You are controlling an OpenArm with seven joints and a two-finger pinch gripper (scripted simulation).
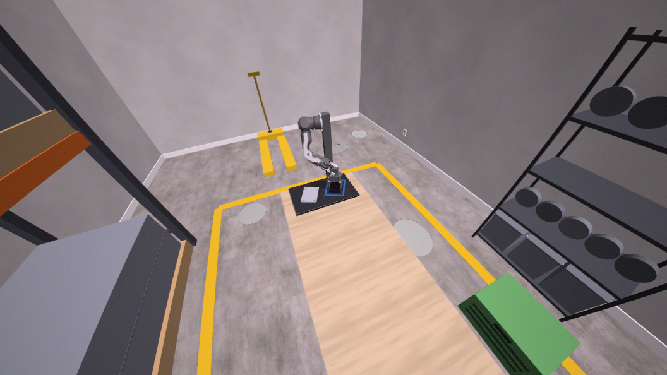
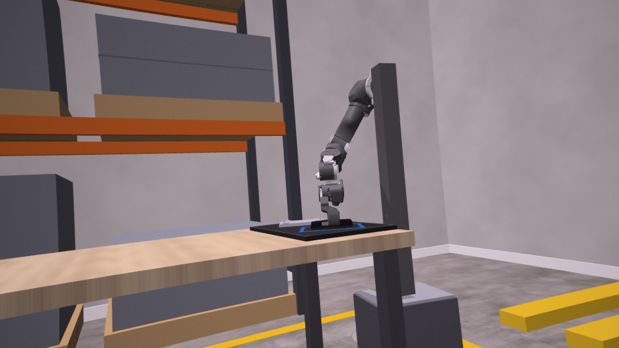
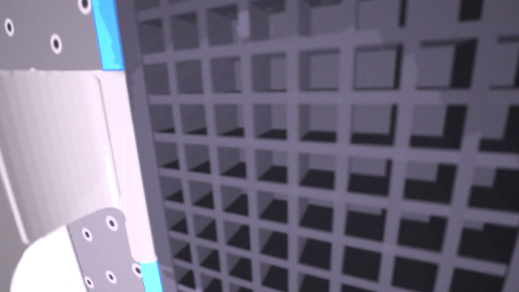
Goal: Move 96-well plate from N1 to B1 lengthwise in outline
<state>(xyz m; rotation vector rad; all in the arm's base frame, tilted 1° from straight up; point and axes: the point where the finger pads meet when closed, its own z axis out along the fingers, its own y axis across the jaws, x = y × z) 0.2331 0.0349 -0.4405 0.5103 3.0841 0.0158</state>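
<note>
The 96-well plate lies right at my hand. Round my hand: plate nest N1: 3 cm ahead, 21 cm to the right, 1 cm below.
</note>
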